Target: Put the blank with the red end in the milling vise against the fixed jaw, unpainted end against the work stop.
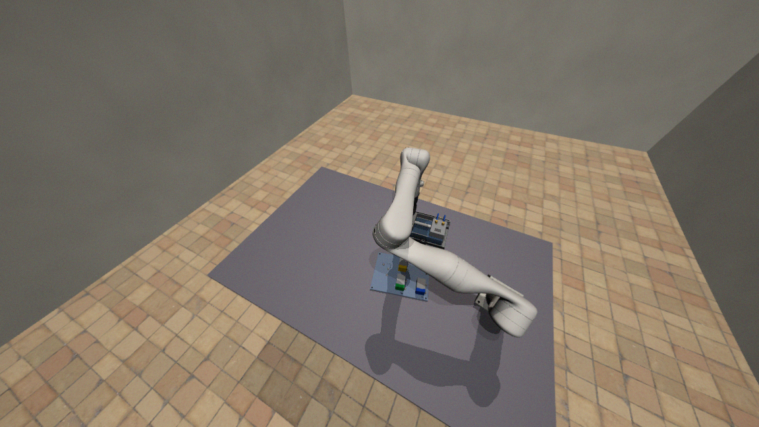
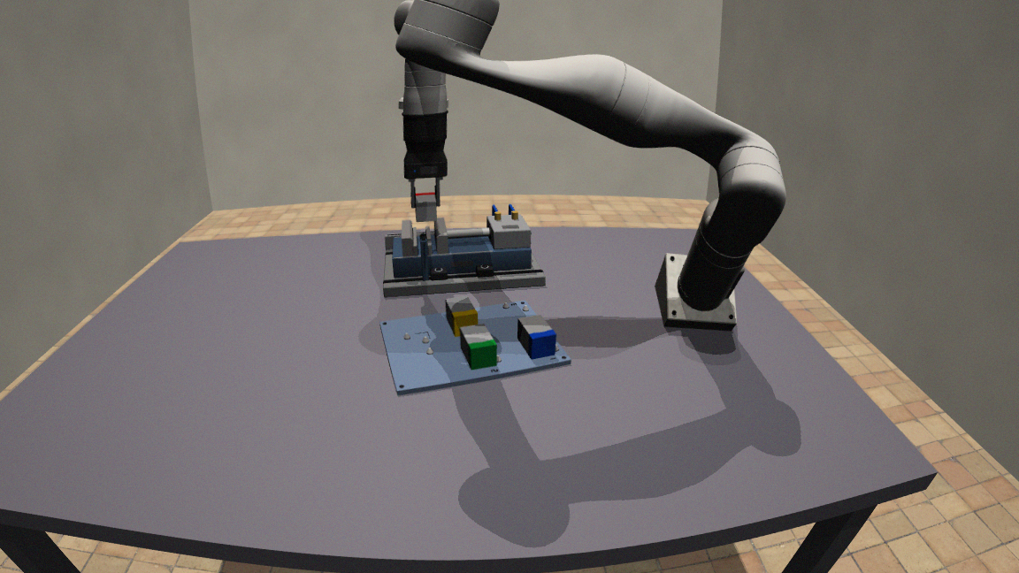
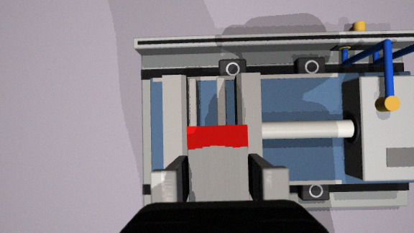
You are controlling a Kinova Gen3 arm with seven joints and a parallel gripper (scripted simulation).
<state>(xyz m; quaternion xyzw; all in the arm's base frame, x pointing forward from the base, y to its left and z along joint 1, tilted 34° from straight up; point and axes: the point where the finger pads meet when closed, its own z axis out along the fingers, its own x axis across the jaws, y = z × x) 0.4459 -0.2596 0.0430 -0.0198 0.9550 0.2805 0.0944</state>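
The fixed jaw lies 4 cm ahead of my hand, 2 cm to the right of it and 9 cm below it. Also, from my hand: work stop (1 cm ahead, 2 cm to the left, 8 cm below); sliding jaw (3 cm behind, 3 cm to the right, 9 cm below); red-ended blank (2 cm below).
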